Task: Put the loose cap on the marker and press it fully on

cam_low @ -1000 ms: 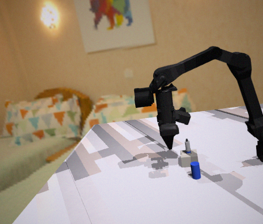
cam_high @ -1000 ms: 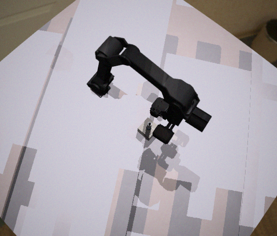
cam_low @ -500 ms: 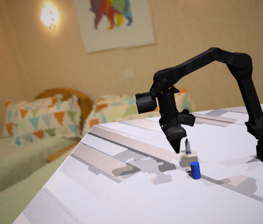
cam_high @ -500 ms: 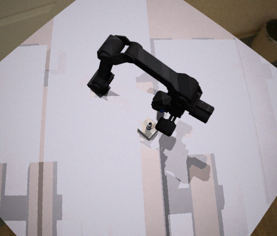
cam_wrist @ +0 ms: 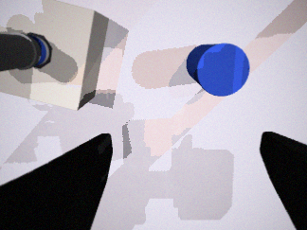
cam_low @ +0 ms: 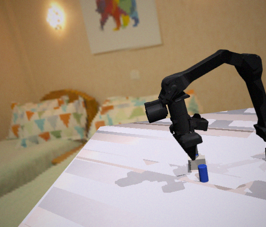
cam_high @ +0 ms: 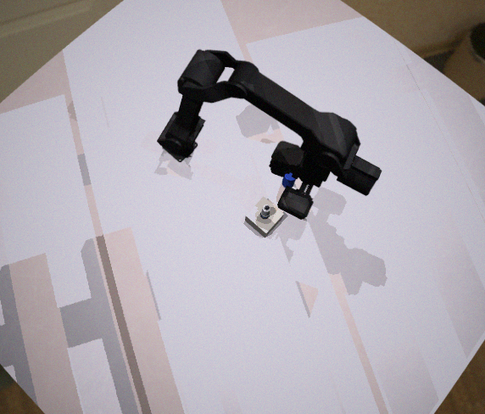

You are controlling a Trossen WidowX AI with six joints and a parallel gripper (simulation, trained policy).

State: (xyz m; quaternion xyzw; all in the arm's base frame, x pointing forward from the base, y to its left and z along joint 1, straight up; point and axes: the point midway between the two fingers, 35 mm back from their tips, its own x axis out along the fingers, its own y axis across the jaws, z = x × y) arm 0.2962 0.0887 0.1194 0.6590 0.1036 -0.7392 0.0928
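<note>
Right now my gripper tip is 30 mm past the blue cap, 20 mm to the right of it and 60 mm above it. Round my gripper tip: holder block: 20 mm behind, 90 mm to the right, 60 mm below.
</note>
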